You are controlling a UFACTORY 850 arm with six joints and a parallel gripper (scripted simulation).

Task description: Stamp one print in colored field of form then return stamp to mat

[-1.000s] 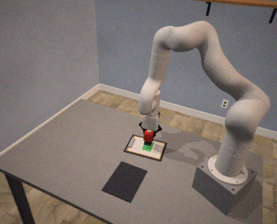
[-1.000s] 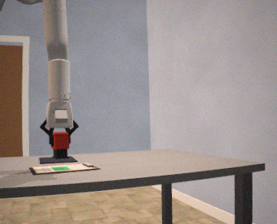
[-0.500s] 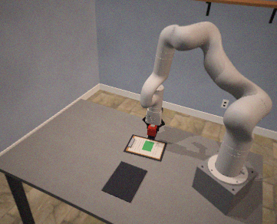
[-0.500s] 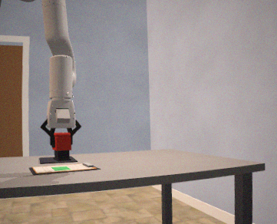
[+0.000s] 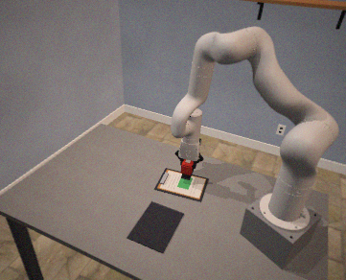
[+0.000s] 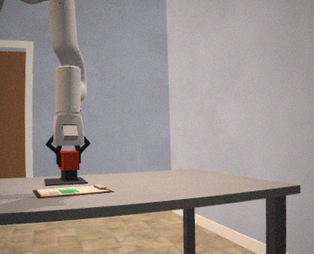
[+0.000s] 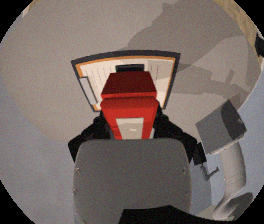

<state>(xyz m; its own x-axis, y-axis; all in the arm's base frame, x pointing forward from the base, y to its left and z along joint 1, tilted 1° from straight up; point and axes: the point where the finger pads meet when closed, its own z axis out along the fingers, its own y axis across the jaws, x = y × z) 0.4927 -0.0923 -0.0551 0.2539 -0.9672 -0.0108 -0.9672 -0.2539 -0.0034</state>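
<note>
The form is 100 mm below my hand, 40 mm to the left of it and 20 mm ahead of it. The rest, counted from my hand: mat (330 mm to the left, 110 mm below, 40 mm behind); then red stamp (20 mm below).
</note>
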